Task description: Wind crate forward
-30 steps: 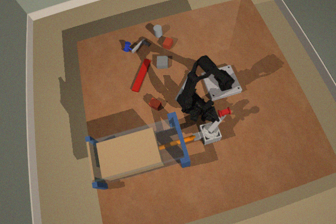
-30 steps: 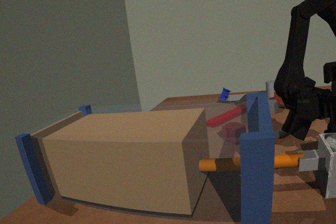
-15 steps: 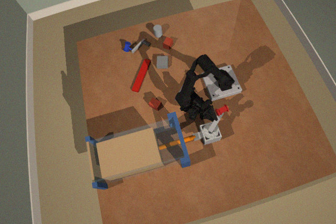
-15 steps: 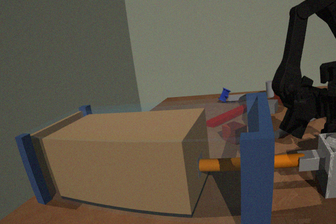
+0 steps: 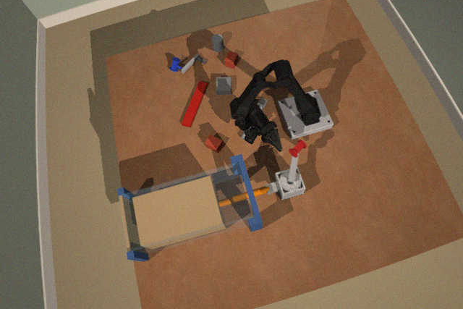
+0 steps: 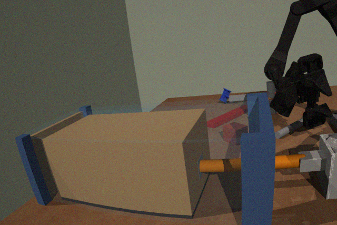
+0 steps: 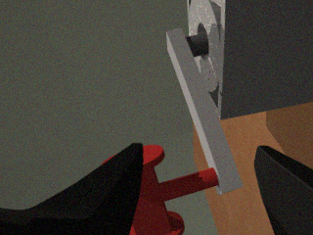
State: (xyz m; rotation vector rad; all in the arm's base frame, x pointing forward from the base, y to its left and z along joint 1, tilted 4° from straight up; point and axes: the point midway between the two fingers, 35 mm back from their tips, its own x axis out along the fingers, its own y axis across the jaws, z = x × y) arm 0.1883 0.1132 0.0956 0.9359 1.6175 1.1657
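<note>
My gripper tip is 40 mm past the winch handle, 60 mm to the right of it and 10 mm above it. Round my gripper tip: red knob (60 mm behind, 20 mm to the left, 20 mm above); then grey winch (20 mm behind, 100 mm to the left, 90 mm below); then blue frame (160 mm ahead, 110 mm to the left, 20 mm below).
</note>
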